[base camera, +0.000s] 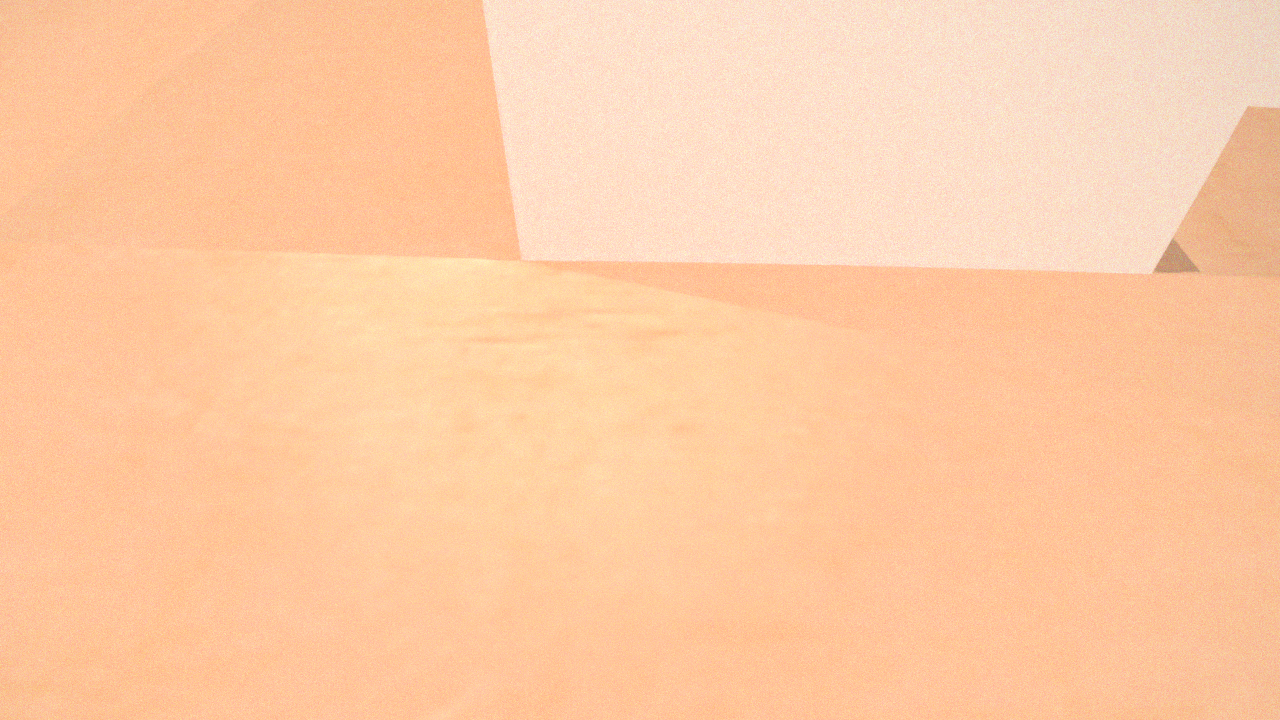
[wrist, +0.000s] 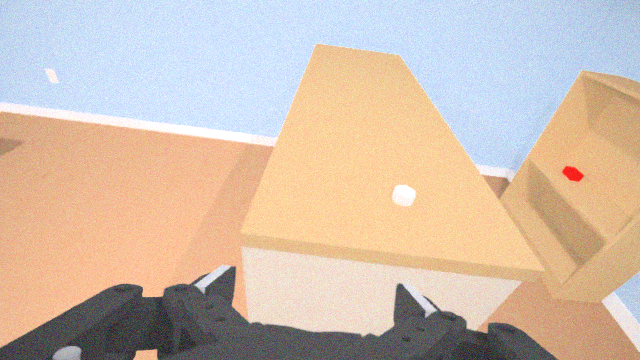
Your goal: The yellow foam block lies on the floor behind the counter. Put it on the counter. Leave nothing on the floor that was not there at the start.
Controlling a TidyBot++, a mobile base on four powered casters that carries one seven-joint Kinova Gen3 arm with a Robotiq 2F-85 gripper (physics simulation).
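Places are measured from the arm's base along level axes (x ahead, y left, z up), in metres.
Where they show: gripper, fingertip midpoint: (wrist: pixel 314 293).
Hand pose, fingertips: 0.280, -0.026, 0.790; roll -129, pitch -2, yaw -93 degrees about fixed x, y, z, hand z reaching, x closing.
After its pixels a point has its place, as x, y, z.
The counter (base camera: pixel 805 143) {0.546, -0.117, -0.290} (wrist: pixel 340 130) {1.030, -0.120, 0.513} has a wooden top and pale sides; its near end faces me in the wrist view, and in the base camera view part of a pale side shows. The yellow foam block does not show in either view; the floor behind the counter is partly hidden by it. My gripper (wrist: pixel 314 293) {0.280, -0.026, 0.790} is open, with its fingers wide apart and nothing between them, on the near side of the counter's end.
A white round object (wrist: pixel 404 195) {0.689, -0.247, 0.537} stands on the counter top. A wooden shelf unit (wrist: pixel 590 290) {1.044, -1.651, -0.289} is right of the counter, with a red object (wrist: pixel 573 173) {1.578, -1.657, 0.129} in it. A blue wall (wrist: pixel 175 55) {2.463, 1.059, 0.290} with a white skirting board runs behind. Wooden floor (base camera: pixel 581 537) {0.304, 0.039, -0.397} (wrist: pixel 125 200) {1.540, 1.127, -0.397} lies around the counter.
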